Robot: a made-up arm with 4 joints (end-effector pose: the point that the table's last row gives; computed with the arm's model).
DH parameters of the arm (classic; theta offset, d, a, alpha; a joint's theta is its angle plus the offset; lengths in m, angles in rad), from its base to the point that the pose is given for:
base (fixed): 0 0.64 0.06 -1.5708
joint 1: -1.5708 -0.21 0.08 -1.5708
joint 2: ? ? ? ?
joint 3: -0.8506 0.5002 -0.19 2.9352
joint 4: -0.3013 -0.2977 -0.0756 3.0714
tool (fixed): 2.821 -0.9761 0 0
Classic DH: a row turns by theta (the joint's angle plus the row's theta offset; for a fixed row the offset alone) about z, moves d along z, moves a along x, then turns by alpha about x.
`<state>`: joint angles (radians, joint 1 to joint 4).
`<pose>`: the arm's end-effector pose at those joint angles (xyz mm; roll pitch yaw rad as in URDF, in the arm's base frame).
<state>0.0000 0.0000 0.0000 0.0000</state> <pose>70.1 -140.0 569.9 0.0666 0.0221 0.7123</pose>
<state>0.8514 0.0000 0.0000 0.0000</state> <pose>13.9 -140.0 586.3 0.7170 0.6234 0.9353</pose>
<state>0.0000 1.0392 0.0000 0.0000</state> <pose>70.1 -45.2 704.3 0.9652 -0.5848 0.4336</pose>
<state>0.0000 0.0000 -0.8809 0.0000</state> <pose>308.7 -278.6 624.9 0.1432 -0.1353 -0.1565</pose>
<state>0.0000 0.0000 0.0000 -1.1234</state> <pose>-8.8 -214.8 569.9 0.0667 0.0221 1.8357</pose>
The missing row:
joint 2: 1.4161 -0.043 0.236 1.708
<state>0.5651 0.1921 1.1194 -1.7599</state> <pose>-175.1 -394.3 663.5 -0.2124 -0.5464 -2.6240</pose>
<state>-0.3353 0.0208 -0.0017 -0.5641</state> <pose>45.1 -163.1 561.7 -0.2491 -0.0943 1.2898</pose>
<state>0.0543 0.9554 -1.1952 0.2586</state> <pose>356.4 -256.7 511.4 0.9669 0.5314 -0.5990</pose>
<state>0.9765 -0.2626 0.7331 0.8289</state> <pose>-109.0 -215.6 700.1 0.6864 0.9976 1.1579</pose>
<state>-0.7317 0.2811 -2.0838 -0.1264</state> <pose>293.6 -607.7 748.9 1.1390 -0.1497 -1.2823</pose>
